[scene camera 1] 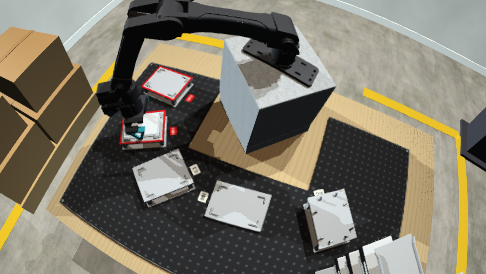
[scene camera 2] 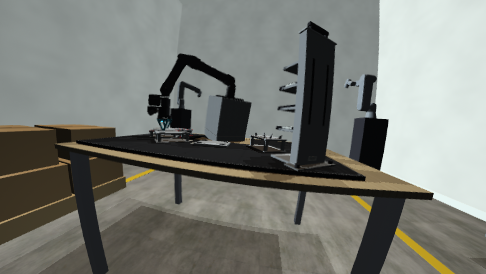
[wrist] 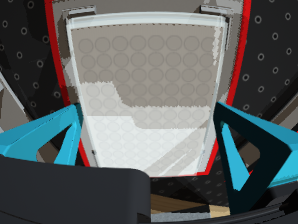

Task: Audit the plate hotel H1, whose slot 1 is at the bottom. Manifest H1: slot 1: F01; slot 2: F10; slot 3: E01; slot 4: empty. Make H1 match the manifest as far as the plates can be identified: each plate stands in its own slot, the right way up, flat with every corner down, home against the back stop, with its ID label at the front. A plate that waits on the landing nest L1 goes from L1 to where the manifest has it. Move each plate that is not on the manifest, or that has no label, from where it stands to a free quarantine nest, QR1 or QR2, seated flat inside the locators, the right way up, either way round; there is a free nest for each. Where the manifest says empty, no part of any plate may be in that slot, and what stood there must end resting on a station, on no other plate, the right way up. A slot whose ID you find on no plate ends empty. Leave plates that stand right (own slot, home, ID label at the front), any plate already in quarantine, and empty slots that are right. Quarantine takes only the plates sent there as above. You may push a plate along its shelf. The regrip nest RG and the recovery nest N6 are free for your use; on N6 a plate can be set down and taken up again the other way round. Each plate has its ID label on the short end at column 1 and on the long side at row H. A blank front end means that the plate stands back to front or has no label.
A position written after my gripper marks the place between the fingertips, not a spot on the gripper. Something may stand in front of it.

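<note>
My gripper (wrist: 148, 109) is visible, as is a white plate (wrist: 147, 84).
</note>
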